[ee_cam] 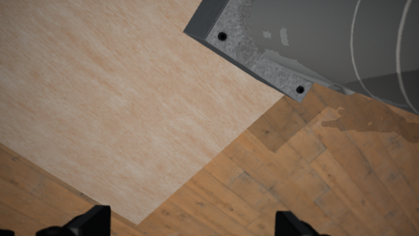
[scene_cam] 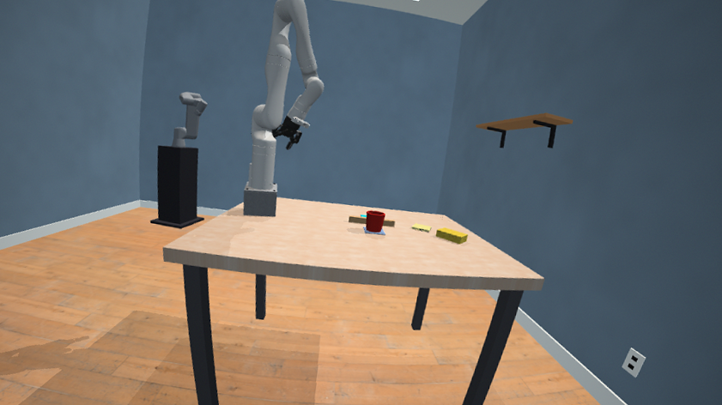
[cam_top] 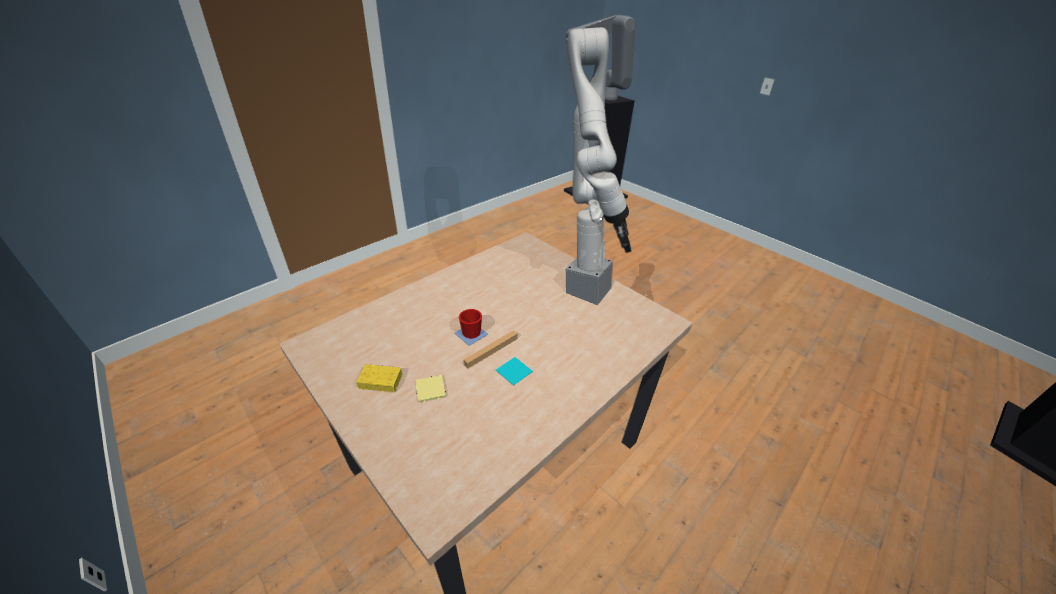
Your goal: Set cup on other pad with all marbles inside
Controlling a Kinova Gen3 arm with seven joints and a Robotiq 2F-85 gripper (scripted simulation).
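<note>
My hand is 480 mm short of the red cup, 270 mm above it and 170 mm to the left of it. Also, from my hand: wooden rail: 460 mm ahead, 290 mm below, 70 mm to the right.
</note>
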